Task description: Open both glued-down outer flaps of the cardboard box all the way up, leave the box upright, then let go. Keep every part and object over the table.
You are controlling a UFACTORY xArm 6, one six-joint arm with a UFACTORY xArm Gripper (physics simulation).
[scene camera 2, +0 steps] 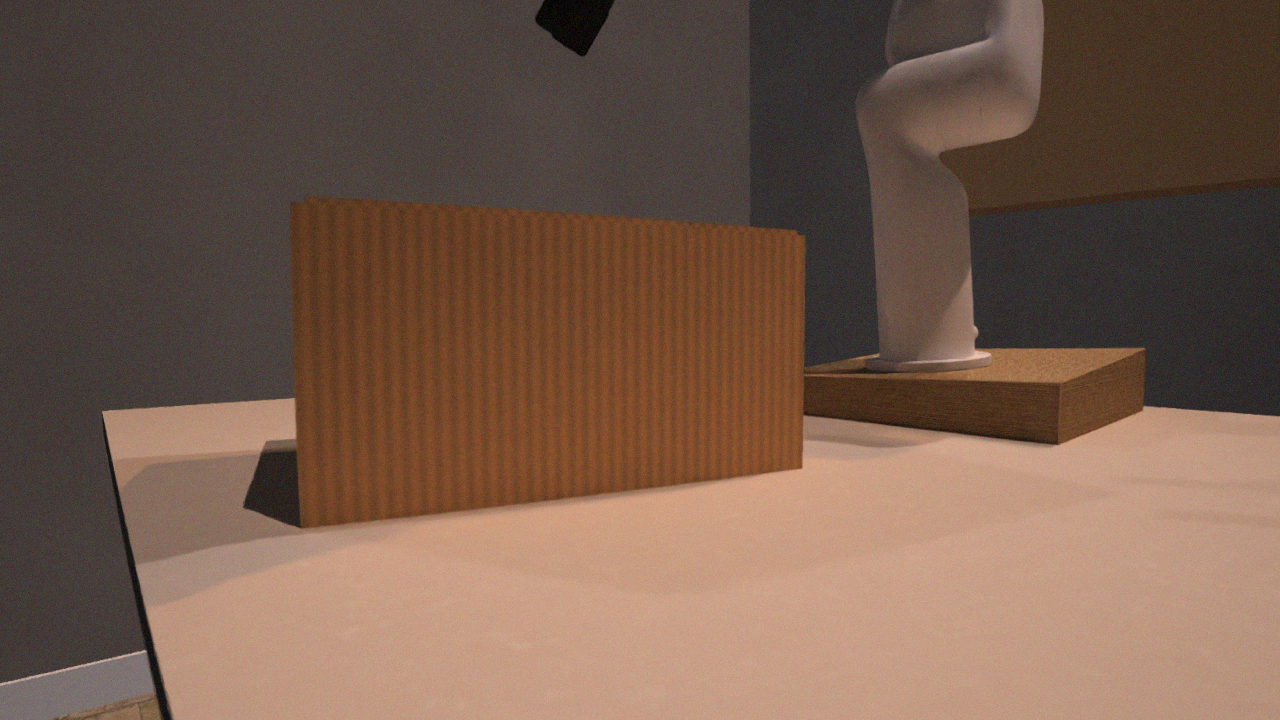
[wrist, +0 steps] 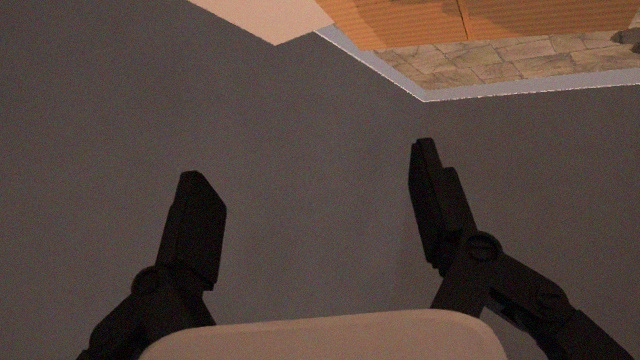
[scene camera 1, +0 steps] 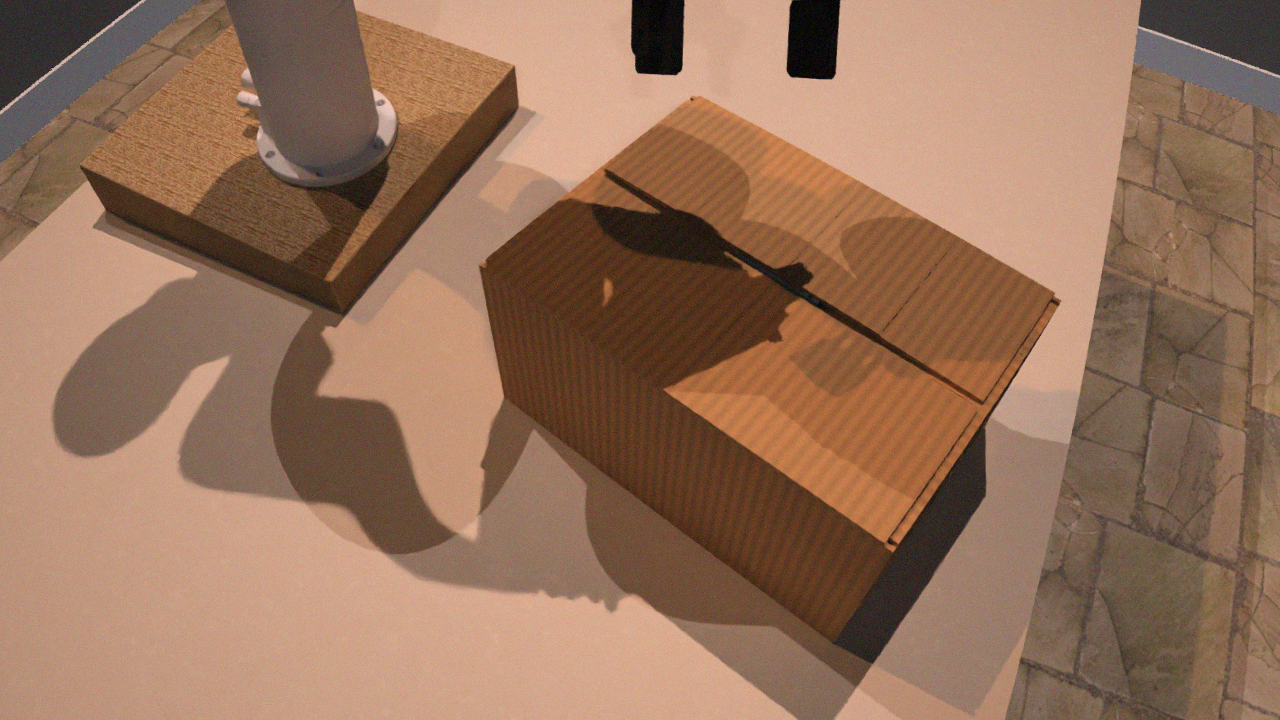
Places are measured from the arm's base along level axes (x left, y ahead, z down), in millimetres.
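Where they show: gripper, fingertip midpoint: [scene camera 2: 560, 41] [wrist: 308, 175] [scene camera 1: 738, 76]; arm's base at its link origin: [scene camera 2: 927, 365] [scene camera 1: 328, 135].
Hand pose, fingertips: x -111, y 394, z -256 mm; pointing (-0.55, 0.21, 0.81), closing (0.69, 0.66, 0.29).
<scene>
Each offset is from my fingertips to the top centre of the thing. "spot": to the spot under its first point. Level surfaces: height alone.
The brown cardboard box {dy +37, dx +14, dz +148 mm} [scene camera 1: 644, 429] [scene camera 2: 546, 358] [wrist: 410, 25] stands upright on the table. Its near outer flap {spot: dy +109, dx -61, dz +151 mm} [scene camera 1: 859, 411] and far outer flap {spot: dy +61, dx +57, dz +150 mm} [scene camera 1: 832, 241] lie down almost flat over the top, with a narrow dark seam between them. Arm shadows fall across both flaps. My gripper [scene camera 1: 734, 73] [scene camera 2: 560, 37] [wrist: 308, 175] is open and empty, its fingers wide apart. It hangs above the level of the box top, touching neither flap; in scene camera 1 the fingertips show beyond the far corner of the box. The inside of the box is hidden.
The white arm column [scene camera 1: 304, 80] [scene camera 2: 921, 241] stands on a wooden block [scene camera 1: 161, 152] [scene camera 2: 939, 407] beside the box. The table {dz +307 mm} [scene camera 1: 134, 582] [scene camera 2: 805, 626] [wrist: 270, 20] ends close to the box's right end in scene camera 1, with stone floor [scene camera 1: 1154, 573] beyond.
</scene>
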